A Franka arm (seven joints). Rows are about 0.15 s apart.
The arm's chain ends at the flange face. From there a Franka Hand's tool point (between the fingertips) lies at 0.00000 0.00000 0.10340 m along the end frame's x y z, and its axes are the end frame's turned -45 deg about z.
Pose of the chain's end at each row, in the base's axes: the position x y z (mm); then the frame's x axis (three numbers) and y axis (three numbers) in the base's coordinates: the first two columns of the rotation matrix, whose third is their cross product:
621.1 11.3 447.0 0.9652 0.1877 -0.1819 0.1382 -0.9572 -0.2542
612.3 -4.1 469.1 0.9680 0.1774 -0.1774 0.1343 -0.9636 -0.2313
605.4 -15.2 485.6 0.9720 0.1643 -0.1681 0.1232 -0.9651 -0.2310
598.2 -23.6 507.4 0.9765 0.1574 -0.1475 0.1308 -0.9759 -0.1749
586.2 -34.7 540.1 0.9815 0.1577 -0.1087 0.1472 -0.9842 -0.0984
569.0 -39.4 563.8 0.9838 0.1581 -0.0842 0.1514 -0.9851 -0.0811
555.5 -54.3 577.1 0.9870 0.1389 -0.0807 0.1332 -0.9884 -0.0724
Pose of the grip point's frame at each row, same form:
598.2 34.1 348.8 0.5848 0.8096 0.0511 0.7802 -0.5441 -0.3084
590.4 16.6 370.2 0.5895 0.8068 0.0381 0.7794 -0.5559 -0.2890
584.7 5.9 386.5 0.6002 0.7986 0.0445 0.7744 -0.5663 -0.2822
580.5 -7.9 406.7 0.5980 0.8014 0.0194 0.7830 -0.5788 -0.2280
573.5 -26.4 437.8 0.5899 0.8074 -0.0073 0.7981 -0.5844 -0.1464
559.1 -32.5 461.1 0.5886 0.8084 -0.0022 0.8027 -0.5848 -0.1169
546.2 -48.0 474.3 0.6037 0.7971 -0.0059 0.7921 -0.6007 -0.1083

